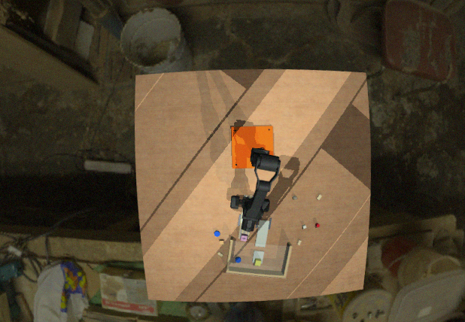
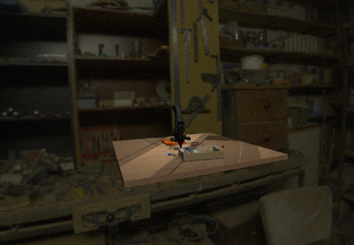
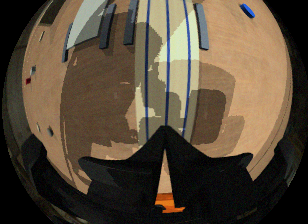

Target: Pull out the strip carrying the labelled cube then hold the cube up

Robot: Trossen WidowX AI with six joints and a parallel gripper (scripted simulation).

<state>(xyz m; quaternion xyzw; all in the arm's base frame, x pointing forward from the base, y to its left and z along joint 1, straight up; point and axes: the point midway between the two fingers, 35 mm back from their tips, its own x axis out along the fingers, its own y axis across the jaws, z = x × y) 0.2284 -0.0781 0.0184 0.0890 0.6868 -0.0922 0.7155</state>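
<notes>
Right now the pink labelled cube is 190 mm ahead of my gripper tip, 50 mm to the right of it and 20 mm above it. Also, from my gripper tip: red ball: 350 mm to the left, 200 mm ahead, 10 mm above; then grey strip: 190 mm ahead, 50 mm to the left.
</notes>
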